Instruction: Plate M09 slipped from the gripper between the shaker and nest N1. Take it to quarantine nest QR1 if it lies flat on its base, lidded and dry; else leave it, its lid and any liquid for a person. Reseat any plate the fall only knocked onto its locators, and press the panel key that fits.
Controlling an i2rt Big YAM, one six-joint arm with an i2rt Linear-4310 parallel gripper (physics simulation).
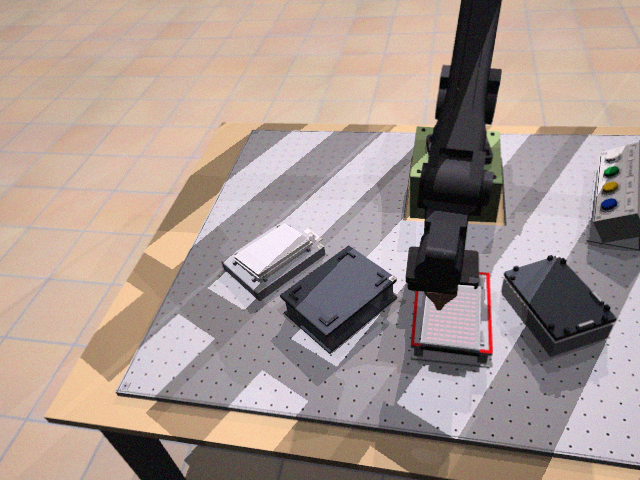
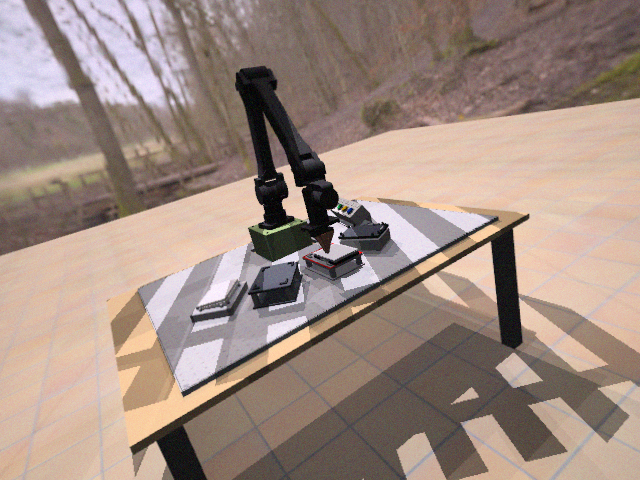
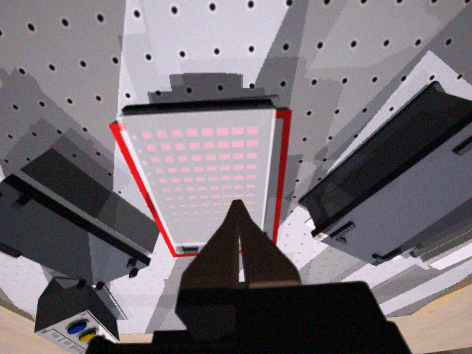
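Where they show: gripper, fingertip midpoint: [image 1: 439, 307] [image 2: 327, 253] [image 3: 237, 205]; arm's base at its link origin: [image 2: 276, 224].
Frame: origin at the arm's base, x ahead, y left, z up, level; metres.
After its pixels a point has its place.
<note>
A pale plate with rows of pink wells [image 1: 457, 326] @(x 0.407, y -0.063, z -0.033 m) [image 2: 338, 251] @(x 0.398, y -0.067, z -0.033 m) [image 3: 210, 167] @(x 0.407, y -0.076, z -0.033 m) lies on the nest with a red rim [image 1: 490, 322] @(x 0.387, y -0.007, z -0.053 m) [image 3: 283, 170] @(x 0.377, y -0.125, z -0.054 m). It looks base down under a clear cover; I cannot tell whether it is fully seated. My gripper [image 1: 439, 308] @(x 0.366, y -0.085, z -0.036 m) [image 2: 326, 251] @(x 0.366, y -0.085, z -0.036 m) [image 3: 237, 205] @(x 0.366, y -0.085, z -0.036 m) is shut and empty, its brown tips close above this plate. A dark nest with corner brackets [image 1: 338, 291] @(x 0.318, y -0.246, z -0.041 m) [image 2: 275, 276] @(x 0.316, y -0.249, z -0.041 m) and a dark block with pegs [image 1: 560, 297] @(x 0.355, y 0.104, z -0.039 m) [image 2: 364, 230] @(x 0.352, y 0.103, z -0.039 m) carry no plate. The key panel [image 1: 620, 192] @(x 0.130, y 0.270, z -0.025 m) [image 2: 351, 211] @(x 0.168, y 0.238, z -0.030 m) has white, green, yellow and blue keys. No plate label is readable.
A white lidded plate [image 1: 276, 248] @(x 0.196, y -0.364, z -0.051 m) [image 2: 219, 293] @(x 0.210, y -0.380, z -0.050 m) sits on a low grey base [image 1: 268, 287] @(x 0.272, y -0.376, z -0.074 m) at the left. The green arm base [image 1: 416, 198] @(x 0.074, y -0.090, z -0.053 m) [image 2: 279, 242] @(x 0.079, y -0.061, z -0.043 m) stands behind the red-rimmed nest. The raised dark nest and pegged block flank that nest closely.
</note>
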